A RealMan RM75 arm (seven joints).
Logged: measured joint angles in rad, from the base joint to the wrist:
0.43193, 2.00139, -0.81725, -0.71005, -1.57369, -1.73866, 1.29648
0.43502, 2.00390, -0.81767, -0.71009, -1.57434, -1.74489, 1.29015
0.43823, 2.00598, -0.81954, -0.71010, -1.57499, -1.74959, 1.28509
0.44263, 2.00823, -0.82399, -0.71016, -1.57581, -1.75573, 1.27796
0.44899, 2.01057, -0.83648, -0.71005, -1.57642, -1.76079, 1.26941
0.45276, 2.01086, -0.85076, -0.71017, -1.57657, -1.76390, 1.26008
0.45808, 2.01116, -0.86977, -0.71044, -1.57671, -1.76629, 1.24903
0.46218, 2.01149, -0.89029, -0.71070, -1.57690, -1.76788, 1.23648
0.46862, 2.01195, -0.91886, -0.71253, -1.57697, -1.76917, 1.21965
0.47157, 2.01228, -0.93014, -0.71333, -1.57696, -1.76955, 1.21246
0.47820, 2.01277, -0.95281, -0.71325, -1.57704, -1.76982, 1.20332
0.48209, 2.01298, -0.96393, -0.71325, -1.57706, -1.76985, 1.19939
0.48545, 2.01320, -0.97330, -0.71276, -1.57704, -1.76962, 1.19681
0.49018, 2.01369, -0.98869, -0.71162, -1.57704, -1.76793, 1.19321
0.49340, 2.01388, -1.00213, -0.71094, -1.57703, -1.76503, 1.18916
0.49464, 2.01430, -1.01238, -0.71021, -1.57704, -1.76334, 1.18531
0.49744, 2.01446, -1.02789, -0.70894, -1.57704, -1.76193, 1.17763
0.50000, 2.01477, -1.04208, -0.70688, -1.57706, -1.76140, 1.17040
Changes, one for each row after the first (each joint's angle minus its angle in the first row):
0.00309, 0.00251, -0.00042, -0.00004, -0.00065, -0.00623, -0.00633
0.00630, 0.00459, -0.00229, -0.00005, -0.00130, -0.01093, -0.01139
0.01070, 0.00684, -0.00674, -0.00011, -0.00212, -0.01707, -0.01852
0.01706, 0.00918, -0.01923, 0.00000, -0.00273, -0.02213, -0.02707
0.02083, 0.00947, -0.03351, -0.00012, -0.00288, -0.02524, -0.03640
0.02615, 0.00977, -0.05252, -0.00039, -0.00302, -0.02763, -0.04745
0.03025, 0.01010, -0.07304, -0.00065, -0.00321, -0.02922, -0.06000
0.03669, 0.01056, -0.10161, -0.00248, -0.00328, -0.03051, -0.07683
0.03964, 0.01089, -0.11289, -0.00328, -0.00327, -0.03089, -0.08402
0.04627, 0.01138, -0.13556, -0.00320, -0.00335, -0.03116, -0.09316
0.05016, 0.01159, -0.14668, -0.00320, -0.00337, -0.03119, -0.09709
0.05352, 0.01181, -0.15605, -0.00271, -0.00335, -0.03096, -0.09967
0.05825, 0.01230, -0.17144, -0.00157, -0.00335, -0.02927, -0.10327
0.06147, 0.01249, -0.18488, -0.00089, -0.00334, -0.02637, -0.10732
0.06271, 0.01291, -0.19513, -0.00016, -0.00335, -0.02468, -0.11117
0.06551, 0.01307, -0.21064, 0.00111, -0.00335, -0.02327, -0.11885
0.06807, 0.01338, -0.22483, 0.00317, -0.00337, -0.02274, -0.12608

